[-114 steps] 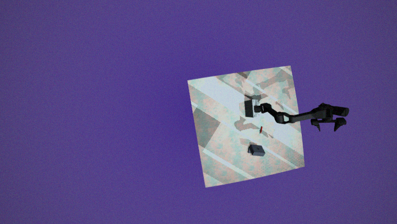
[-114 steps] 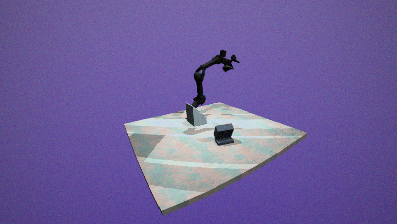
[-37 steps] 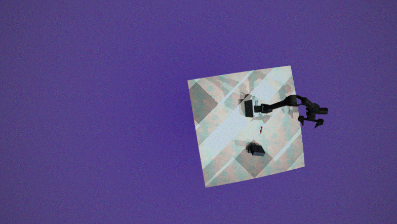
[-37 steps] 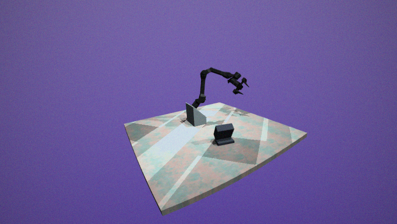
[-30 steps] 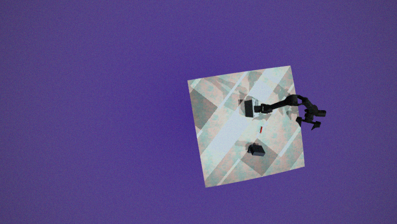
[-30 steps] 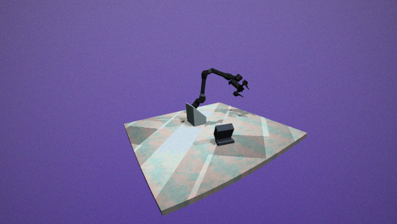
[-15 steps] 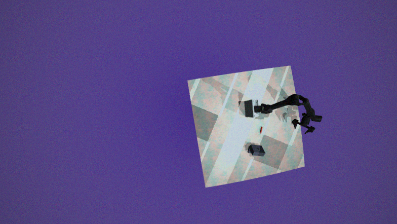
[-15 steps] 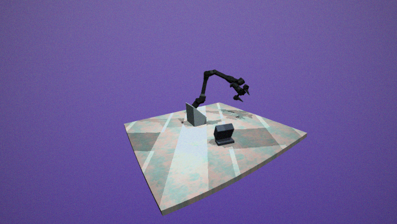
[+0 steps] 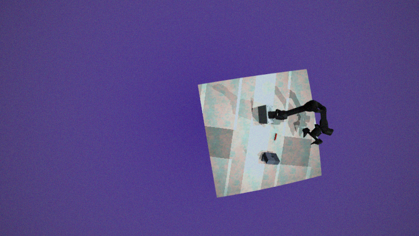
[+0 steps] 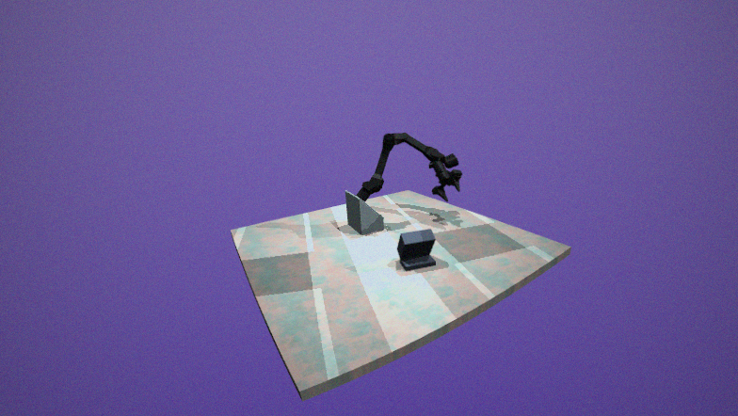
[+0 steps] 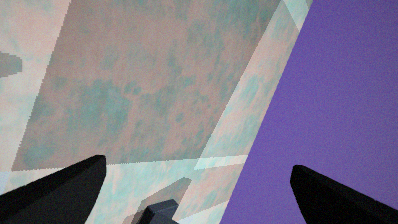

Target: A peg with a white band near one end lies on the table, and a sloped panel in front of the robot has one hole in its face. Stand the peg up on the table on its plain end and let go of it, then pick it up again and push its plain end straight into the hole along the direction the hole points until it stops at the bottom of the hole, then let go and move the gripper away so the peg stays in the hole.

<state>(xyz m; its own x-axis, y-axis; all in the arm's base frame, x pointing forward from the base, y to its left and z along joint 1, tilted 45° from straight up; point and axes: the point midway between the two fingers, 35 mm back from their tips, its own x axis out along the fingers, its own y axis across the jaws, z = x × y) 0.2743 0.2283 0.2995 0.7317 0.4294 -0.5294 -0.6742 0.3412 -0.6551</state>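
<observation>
The red peg is 2 cm behind my gripper tip, 24 cm to the right of it and 17 cm below it. Also, from my gripper tip: sloped grey panel: 17 cm ahead, 34 cm to the right, 10 cm below.
</observation>
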